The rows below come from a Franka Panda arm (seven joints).
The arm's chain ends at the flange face. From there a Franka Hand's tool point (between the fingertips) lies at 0.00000 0.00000 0.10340 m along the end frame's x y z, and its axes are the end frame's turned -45 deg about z.
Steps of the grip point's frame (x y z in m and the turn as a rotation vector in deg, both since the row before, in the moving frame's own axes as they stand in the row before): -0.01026, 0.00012, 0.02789, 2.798, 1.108, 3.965; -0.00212, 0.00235, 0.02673, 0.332, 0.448, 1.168; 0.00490, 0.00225, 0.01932, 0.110, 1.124, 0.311
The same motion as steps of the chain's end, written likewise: -0.00519, 0.01239, 0.02803, 2.762, -1.195, 3.965; 0.00000, 0.00415, 0.02673, 0.552, 0.082, 1.168; 0.00376, -0.00030, 0.01934, 0.873, 0.717, 0.311
